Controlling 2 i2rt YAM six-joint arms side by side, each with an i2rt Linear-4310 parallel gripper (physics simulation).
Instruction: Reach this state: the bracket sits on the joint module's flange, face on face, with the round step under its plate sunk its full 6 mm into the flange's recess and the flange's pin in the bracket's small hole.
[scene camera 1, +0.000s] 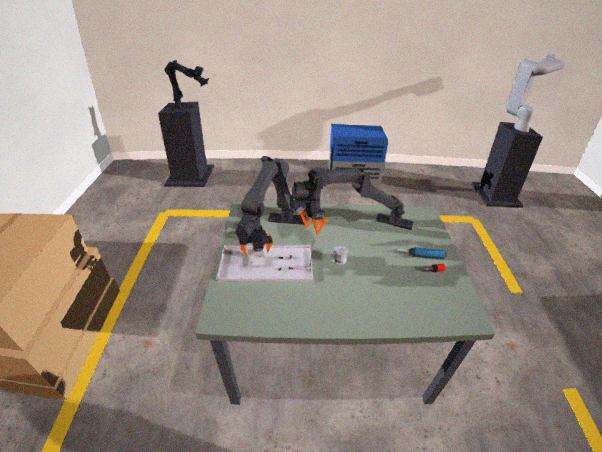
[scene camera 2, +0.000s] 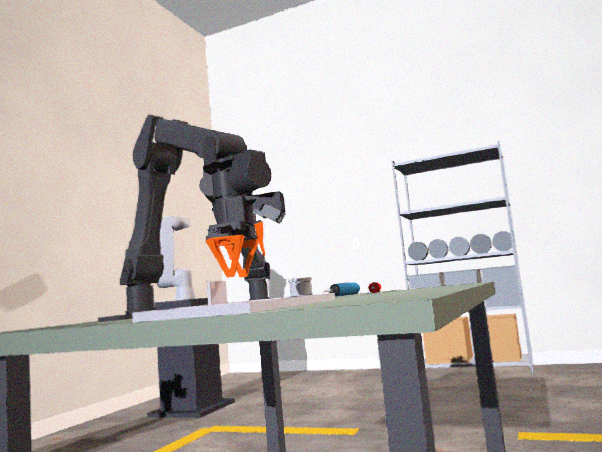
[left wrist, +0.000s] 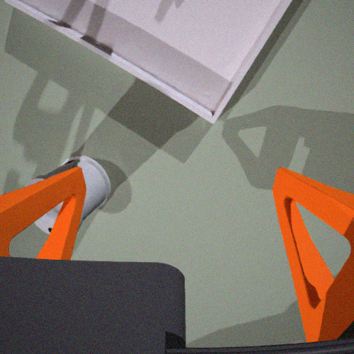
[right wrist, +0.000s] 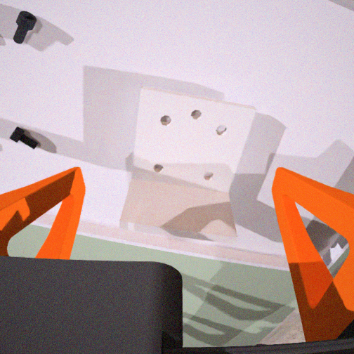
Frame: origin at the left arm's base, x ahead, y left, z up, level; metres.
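Seen in the pictures: left gripper, fingertip midpoint: (scene camera 1: 312, 230); right gripper, fingertip midpoint: (scene camera 1: 257, 253) (scene camera 2: 237, 277); left arm's base at its link origin: (scene camera 1: 394, 222); right arm's base at its link origin: (scene camera 1: 287, 219).
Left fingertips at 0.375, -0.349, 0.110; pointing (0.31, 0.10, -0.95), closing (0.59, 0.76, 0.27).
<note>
Offsets run from my left fingertips to a thing's top centre, as dx, dy, dz. "pt": to the spot under its first point. Level surfaces: height alone.
The pale bracket (scene camera 1: 257, 260) (scene camera 2: 217, 293) (right wrist: 195, 145) stands in the white tray (scene camera 1: 313, 271) (scene camera 2: 190, 313) (left wrist: 165, 90), near one long wall. Its plate with several small holes faces up in the right wrist view; its step does not show. It is apart from the white joint module {+0.028, +0.153, -0.046} (scene camera 1: 340, 255) (scene camera 2: 303, 286) (left wrist: 96, 183), which stands on the table outside the tray. One left finger partly covers the module in the left wrist view. My right gripper (scene camera 1: 257, 252) (scene camera 2: 237, 274) (right wrist: 178, 177) is open above the bracket. My left gripper (scene camera 1: 313, 230) (left wrist: 179, 177) is open above the table, beside the module.
Black screws (right wrist: 25, 26) (right wrist: 24, 137) lie in the tray near the bracket. A blue-handled screwdriver {pt -0.145, +0.556, -0.077} (scene camera 1: 429, 253) (scene camera 2: 345, 288) and a smaller red-handled tool {-0.067, +0.591, -0.075} (scene camera 1: 438, 268) (scene camera 2: 374, 287) lie at the right of the green table {dz -0.110} (scene camera 1: 345, 315). The two arms stand close together.
</note>
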